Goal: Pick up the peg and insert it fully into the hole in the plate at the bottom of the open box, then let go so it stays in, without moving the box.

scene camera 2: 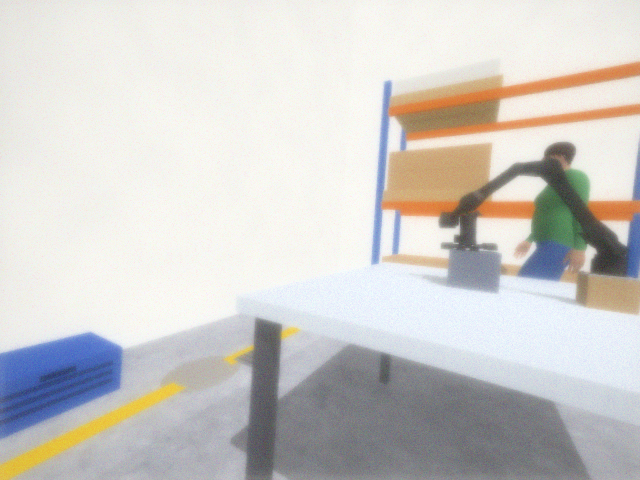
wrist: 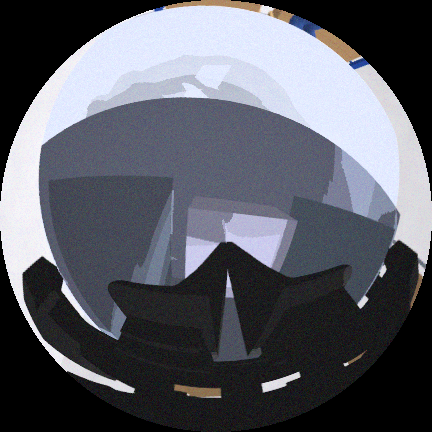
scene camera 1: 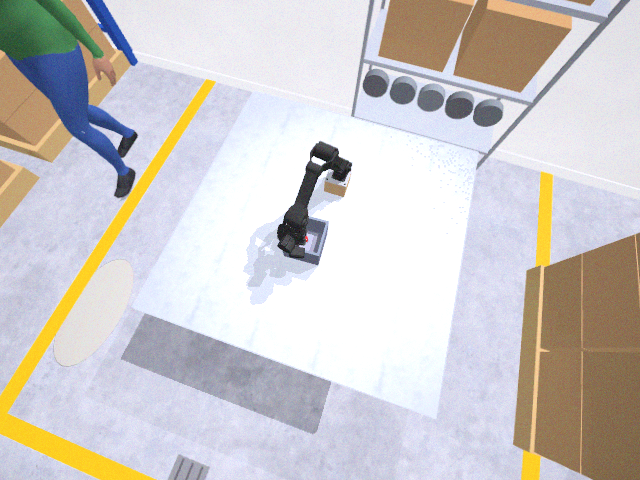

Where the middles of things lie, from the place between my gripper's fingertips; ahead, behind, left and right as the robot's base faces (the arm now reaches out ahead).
The grey box (scene camera 2: 480, 271) is 20 mm behind my hand and 20 mm to the left of it. Also, from my hand: pale plate (wrist: 265, 232) (20 mm behind, 20 mm to the left, 30 mm below).
